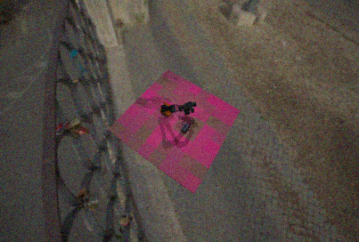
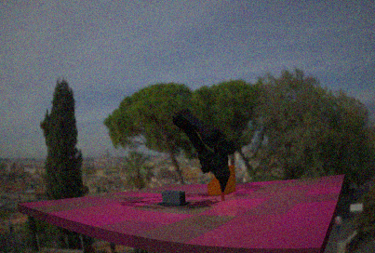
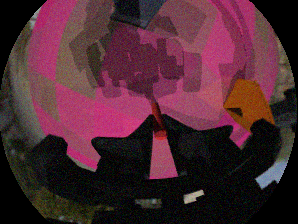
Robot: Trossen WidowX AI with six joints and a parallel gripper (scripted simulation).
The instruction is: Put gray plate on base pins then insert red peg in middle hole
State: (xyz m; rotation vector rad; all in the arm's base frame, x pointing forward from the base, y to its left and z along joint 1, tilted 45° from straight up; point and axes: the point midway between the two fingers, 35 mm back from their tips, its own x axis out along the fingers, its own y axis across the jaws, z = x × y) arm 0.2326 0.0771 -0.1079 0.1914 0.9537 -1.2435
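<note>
Right now my gripper tip is 11 cm short of the gray plate and 18 cm to the left of it. From my gripper tip the other things lie so: red peg (right at my gripper tip).
</note>
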